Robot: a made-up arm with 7 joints.
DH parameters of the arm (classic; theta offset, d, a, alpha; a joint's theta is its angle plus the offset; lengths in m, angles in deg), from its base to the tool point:
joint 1: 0 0.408 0 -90
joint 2: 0 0 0 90
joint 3: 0 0.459 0.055 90
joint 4: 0 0 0.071 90
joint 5: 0 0.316 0 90
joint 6: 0 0 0.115 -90
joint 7: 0 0.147 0 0
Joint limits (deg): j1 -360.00..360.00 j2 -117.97..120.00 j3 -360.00..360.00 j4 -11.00..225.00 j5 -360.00..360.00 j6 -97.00..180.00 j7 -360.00..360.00
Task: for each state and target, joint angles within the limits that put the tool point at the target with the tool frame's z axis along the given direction. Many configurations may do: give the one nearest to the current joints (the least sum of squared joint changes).
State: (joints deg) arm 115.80 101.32 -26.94 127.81 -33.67 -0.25 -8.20
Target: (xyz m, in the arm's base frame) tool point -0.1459 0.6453 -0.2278 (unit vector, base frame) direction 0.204 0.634 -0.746
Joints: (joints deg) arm 117.68 120.00 -62.60 138.24 -67.48 -9.20 -8.20
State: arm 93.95 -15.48 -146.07 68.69 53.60 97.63 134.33
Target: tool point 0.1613 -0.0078 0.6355 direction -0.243 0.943 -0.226
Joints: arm 104.52 23.20 -159.15 41.68 31.66 137.97 134.33
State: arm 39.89 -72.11 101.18 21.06 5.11 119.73 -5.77
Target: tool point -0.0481 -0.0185 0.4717 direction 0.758 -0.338 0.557
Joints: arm 55.37 -57.51 111.66 9.14 -12.93 108.74 -5.77
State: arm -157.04 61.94 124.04 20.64 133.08 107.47 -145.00
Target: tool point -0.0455 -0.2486 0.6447 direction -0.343 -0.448 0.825
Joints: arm -165.08 83.93 111.84 5.55 138.06 118.07 -145.00
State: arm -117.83 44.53 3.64 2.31 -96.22 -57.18 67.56
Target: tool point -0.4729 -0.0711 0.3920 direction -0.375 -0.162 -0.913
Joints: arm -155.94 33.80 -42.72 37.06 -72.58 -36.77 67.56
